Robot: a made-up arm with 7 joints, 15 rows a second.
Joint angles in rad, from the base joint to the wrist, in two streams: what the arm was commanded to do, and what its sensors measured. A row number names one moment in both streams.
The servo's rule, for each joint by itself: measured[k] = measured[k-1] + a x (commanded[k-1-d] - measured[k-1]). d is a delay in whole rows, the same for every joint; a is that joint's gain. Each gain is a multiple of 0.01, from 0.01 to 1. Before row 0 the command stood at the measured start. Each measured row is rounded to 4 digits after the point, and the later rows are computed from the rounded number. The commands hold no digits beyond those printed.
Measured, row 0:
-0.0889, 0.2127, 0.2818, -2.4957, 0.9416, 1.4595, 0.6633
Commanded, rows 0 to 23:
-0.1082, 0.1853, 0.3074, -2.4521, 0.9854, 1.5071, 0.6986
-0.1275, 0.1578, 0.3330, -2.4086, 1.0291, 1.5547, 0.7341
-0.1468, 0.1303, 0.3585, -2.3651, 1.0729, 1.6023, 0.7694
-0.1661, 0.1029, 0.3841, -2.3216, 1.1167, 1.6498, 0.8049
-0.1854, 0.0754, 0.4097, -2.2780, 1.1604, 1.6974, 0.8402
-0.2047, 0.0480, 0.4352, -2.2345, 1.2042, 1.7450, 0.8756
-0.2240, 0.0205, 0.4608, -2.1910, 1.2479, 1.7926, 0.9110
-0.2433, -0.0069, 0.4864, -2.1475, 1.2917, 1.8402, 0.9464
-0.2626, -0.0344, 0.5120, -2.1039, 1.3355, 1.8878, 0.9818
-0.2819, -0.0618, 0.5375, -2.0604, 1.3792, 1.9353, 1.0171
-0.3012, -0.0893, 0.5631, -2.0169, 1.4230, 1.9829, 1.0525
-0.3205, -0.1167, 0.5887, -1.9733, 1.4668, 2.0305, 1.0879
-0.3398, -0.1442, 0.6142, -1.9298, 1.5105, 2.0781, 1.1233
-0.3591, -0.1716, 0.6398, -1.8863, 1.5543, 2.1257, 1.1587
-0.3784, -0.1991, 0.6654, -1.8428, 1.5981, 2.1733, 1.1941
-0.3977, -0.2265, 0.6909, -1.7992, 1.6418, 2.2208, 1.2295
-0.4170, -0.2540, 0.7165, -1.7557, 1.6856, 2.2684, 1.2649
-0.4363, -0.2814, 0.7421, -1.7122, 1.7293, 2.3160, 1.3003
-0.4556, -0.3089, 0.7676, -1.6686, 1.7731, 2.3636, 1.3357
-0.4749, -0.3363, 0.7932, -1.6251, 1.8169, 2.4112, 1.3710
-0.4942, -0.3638, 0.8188, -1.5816, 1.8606, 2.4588, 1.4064
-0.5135, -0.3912, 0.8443, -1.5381, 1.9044, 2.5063, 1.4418
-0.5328, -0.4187, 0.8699, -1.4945, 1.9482, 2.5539, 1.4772
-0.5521, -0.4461, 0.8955, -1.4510, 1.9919, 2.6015, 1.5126
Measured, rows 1 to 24:
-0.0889, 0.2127, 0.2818, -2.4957, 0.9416, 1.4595, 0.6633
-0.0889, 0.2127, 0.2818, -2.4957, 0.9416, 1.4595, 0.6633
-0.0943, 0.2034, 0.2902, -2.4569, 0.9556, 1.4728, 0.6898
-0.1036, 0.1879, 0.3043, -2.4139, 0.9791, 1.4957, 0.7230
-0.1157, 0.1683, 0.3222, -2.3705, 1.0091, 1.5255, 0.7578
-0.1298, 0.1461, 0.3426, -2.3270, 1.0435, 1.5603, 0.7931
-0.1454, 0.1221, 0.3647, -2.2834, 1.0809, 1.5987, 0.8284
-0.1620, 0.0969, 0.3880, -2.2399, 1.1204, 1.6397, 0.8638
-0.1794, 0.0709, 0.4120, -2.1964, 1.1612, 1.6825, 0.8992
-0.1973, 0.0444, 0.4366, -2.1529, 1.2030, 1.7267, 0.9346
-0.2156, 0.0176, 0.4615, -2.1093, 1.2454, 1.7718, 0.9700
-0.2342, -0.0094, 0.4866, -2.0658, 1.2882, 1.8176, 1.0053
-0.2530, -0.0366, 0.5118, -2.0223, 1.3313, 1.8639, 1.0407
-0.2719, -0.0638, 0.5372, -1.9787, 1.3747, 1.9105, 1.0761
-0.2909, -0.0911, 0.5626, -1.9352, 1.4182, 1.9574, 1.1115
-0.3100, -0.1185, 0.5881, -1.8917, 1.4618, 2.0045, 1.1469
-0.3292, -0.1459, 0.6136, -1.8482, 1.5054, 2.0518, 1.1823
-0.3484, -0.1733, 0.6391, -1.8046, 1.5490, 2.0991, 1.2177
-0.3676, -0.2007, 0.6646, -1.7611, 1.5927, 2.1465, 1.2531
-0.3868, -0.2281, 0.6902, -1.7176, 1.6364, 2.1940, 1.2885
-0.4061, -0.2556, 0.7157, -1.6740, 1.6801, 2.2415, 1.3239
-0.4254, -0.2830, 0.7413, -1.6305, 1.7239, 2.2890, 1.3592
-0.4447, -0.3105, 0.7669, -1.5870, 1.7676, 2.3365, 1.3946
-0.4640, -0.3379, 0.7924, -1.5435, 1.8114, 2.3840, 1.4300
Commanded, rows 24 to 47:
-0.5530, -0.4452, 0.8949, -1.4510, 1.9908, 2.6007, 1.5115
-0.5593, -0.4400, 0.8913, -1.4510, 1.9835, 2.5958, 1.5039
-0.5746, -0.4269, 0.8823, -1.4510, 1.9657, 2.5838, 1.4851
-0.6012, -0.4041, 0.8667, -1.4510, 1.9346, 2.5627, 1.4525
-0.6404, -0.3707, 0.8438, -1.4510, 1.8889, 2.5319, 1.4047
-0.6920, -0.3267, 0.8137, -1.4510, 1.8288, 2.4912, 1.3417
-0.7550, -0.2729, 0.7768, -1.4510, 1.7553, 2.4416, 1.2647
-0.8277, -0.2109, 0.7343, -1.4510, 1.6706, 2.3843, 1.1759
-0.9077, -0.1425, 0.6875, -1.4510, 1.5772, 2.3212, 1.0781
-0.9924, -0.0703, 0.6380, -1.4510, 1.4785, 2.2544, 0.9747
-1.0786, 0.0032, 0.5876, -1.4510, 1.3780, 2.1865, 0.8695
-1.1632, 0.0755, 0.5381, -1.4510, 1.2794, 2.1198, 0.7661
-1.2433, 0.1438, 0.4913, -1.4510, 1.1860, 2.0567, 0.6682
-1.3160, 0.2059, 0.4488, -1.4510, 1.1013, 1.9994, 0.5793
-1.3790, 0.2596, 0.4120, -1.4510, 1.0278, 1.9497, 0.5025
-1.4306, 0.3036, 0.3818, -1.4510, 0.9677, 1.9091, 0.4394
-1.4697, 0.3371, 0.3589, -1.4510, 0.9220, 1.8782, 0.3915
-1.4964, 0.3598, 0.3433, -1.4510, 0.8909, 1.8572, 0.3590
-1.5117, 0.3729, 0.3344, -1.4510, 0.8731, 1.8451, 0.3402
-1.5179, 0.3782, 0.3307, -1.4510, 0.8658, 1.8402, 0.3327
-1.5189, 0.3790, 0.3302, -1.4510, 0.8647, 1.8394, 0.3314
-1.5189, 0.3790, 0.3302, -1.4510, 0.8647, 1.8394, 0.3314
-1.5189, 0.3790, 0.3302, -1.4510, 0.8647, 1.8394, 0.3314
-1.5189, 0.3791, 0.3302, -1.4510, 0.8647, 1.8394, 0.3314
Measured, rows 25 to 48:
-0.4833, -0.3654, 0.8180, -1.4999, 1.8552, 2.4316, 1.4654
-0.5026, -0.3928, 0.8436, -1.4564, 1.8989, 2.4792, 1.5008
-0.5167, -0.4106, 0.8605, -1.4516, 1.9283, 2.5132, 1.5088
-0.5286, -0.4206, 0.8707, -1.4511, 1.9460, 2.5363, 1.5051
-0.5415, -0.4227, 0.8745, -1.4510, 1.9523, 2.5496, 1.4901
-0.5582, -0.4164, 0.8719, -1.4510, 1.9466, 2.5533, 1.4619
-0.5812, -0.4009, 0.8626, -1.4510, 1.9281, 2.5473, 1.4190
-0.6122, -0.3757, 0.8465, -1.4510, 1.8963, 2.5316, 1.3610
-0.6522, -0.3407, 0.8235, -1.4510, 1.8512, 2.5064, 1.2888
-0.7013, -0.2966, 0.7941, -1.4510, 1.7934, 2.4722, 1.2041
-0.7591, -0.2442, 0.7589, -1.4510, 1.7242, 2.4299, 1.1096
-0.8244, -0.1851, 0.7190, -1.4510, 1.6456, 2.3808, 1.0084
-0.8956, -0.1211, 0.6756, -1.4510, 1.5600, 2.3264, 0.9042
-0.9705, -0.0543, 0.6302, -1.4510, 1.4702, 2.2686, 0.8006
-1.0469, 0.0131, 0.5844, -1.4510, 1.3793, 2.2093, 0.7013
-1.1222, 0.0787, 0.5397, -1.4510, 1.2903, 2.1505, 0.6098
-1.1941, 0.1402, 0.4976, -1.4510, 1.2063, 2.0943, 0.5293
-1.2603, 0.1958, 0.4594, -1.4510, 1.1299, 2.0424, 0.4619
-1.3189, 0.2438, 0.4262, -1.4510, 1.0634, 1.9964, 0.4091
-1.3686, 0.2832, 0.3988, -1.4510, 1.0082, 1.9574, 0.3715
-1.4087, 0.3137, 0.3775, -1.4510, 0.9650, 1.9260, 0.3480
-1.4393, 0.3356, 0.3621, -1.4510, 0.9333, 1.9020, 0.3365
-1.4616, 0.3504, 0.3516, -1.4510, 0.9113, 1.8845, 0.3327
-1.4776, 0.3601, 0.3445, -1.4510, 0.8964, 1.8719, 0.3317

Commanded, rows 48 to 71:
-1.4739, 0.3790, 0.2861, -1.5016, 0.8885, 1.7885, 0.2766
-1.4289, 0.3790, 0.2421, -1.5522, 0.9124, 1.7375, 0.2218
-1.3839, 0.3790, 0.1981, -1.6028, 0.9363, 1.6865, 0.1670
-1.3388, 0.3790, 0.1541, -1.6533, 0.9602, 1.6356, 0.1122
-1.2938, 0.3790, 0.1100, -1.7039, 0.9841, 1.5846, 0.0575
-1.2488, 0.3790, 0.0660, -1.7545, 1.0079, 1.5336, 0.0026
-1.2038, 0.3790, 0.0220, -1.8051, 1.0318, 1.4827, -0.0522
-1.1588, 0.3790, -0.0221, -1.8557, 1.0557, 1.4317, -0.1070
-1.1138, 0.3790, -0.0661, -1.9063, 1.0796, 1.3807, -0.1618
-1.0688, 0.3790, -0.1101, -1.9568, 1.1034, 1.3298, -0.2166
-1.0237, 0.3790, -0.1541, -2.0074, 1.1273, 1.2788, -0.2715
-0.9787, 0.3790, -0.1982, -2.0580, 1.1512, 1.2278, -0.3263
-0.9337, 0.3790, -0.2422, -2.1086, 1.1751, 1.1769, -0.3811
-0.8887, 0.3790, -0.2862, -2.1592, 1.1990, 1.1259, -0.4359
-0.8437, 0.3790, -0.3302, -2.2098, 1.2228, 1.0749, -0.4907
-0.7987, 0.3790, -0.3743, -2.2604, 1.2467, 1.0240, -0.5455
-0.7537, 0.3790, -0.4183, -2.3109, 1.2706, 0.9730, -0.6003
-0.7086, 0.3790, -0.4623, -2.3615, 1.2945, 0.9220, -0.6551
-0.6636, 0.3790, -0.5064, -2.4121, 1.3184, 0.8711, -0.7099
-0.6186, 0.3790, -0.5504, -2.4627, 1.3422, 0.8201, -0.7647
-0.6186, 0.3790, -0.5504, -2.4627, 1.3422, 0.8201, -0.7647
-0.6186, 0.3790, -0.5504, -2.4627, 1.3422, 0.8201, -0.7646
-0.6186, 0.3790, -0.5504, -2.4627, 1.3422, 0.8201, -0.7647
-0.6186, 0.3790, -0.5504, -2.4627, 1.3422, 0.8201, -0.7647
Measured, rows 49 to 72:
-1.4892, 0.3665, 0.3398, -1.4510, 0.8863, 1.8628, 0.3315
-1.4975, 0.3708, 0.3366, -1.4510, 0.8794, 1.8562, 0.3314
-1.4909, 0.3736, 0.3199, -1.4960, 0.8823, 1.8372, 0.2903
-1.4735, 0.3754, 0.2942, -1.5460, 0.8919, 1.8093, 0.2389
-1.4484, 0.3766, 0.2625, -1.5966, 0.9061, 1.7749, 0.1850
-1.4177, 0.3774, 0.2267, -1.6471, 0.9234, 1.7359, 0.1304
-1.3830, 0.3779, 0.1882, -1.6977, 0.9428, 1.6935, 0.0757
-1.3454, 0.3783, 0.1479, -1.7483, 0.9636, 1.6487, 0.0209
-1.3058, 0.3785, 0.1064, -1.7989, 0.9854, 1.6022, -0.0339
-1.2646, 0.3787, 0.0640, -1.8495, 1.0079, 1.5545, -0.0887
-1.2224, 0.3788, 0.0211, -1.9001, 1.0308, 1.5058, -0.1435
-1.1794, 0.3789, -0.0222, -1.9506, 1.0540, 1.4565, -0.1983
-1.1358, 0.3789, -0.0657, -2.0012, 1.0775, 1.4067, -0.2532
-1.0918, 0.3789, -0.1094, -2.0518, 1.1011, 1.3566, -0.3080
-1.0475, 0.3789, -0.1532, -2.1024, 1.1248, 1.3063, -0.3628
-1.0030, 0.3789, -0.1971, -2.1530, 1.1485, 1.2558, -0.4176
-0.9584, 0.3789, -0.2410, -2.2036, 1.1723, 1.2051, -0.4724
-0.9137, 0.3789, -0.2850, -2.2542, 1.1961, 1.1544, -0.5272
-0.8689, 0.3789, -0.3290, -2.3047, 1.2199, 1.1036, -0.5820
-0.8240, 0.3789, -0.3730, -2.3553, 1.2438, 1.0528, -0.6368
-0.7791, 0.3789, -0.4170, -2.4059, 1.2677, 1.0019, -0.6916
-0.7342, 0.3789, -0.4610, -2.4565, 1.2915, 0.9510, -0.7464
-0.7018, 0.3789, -0.4905, -2.4620, 1.3077, 0.9143, -0.7601
-0.6785, 0.3789, -0.5103, -2.4626, 1.3187, 0.8879, -0.7635

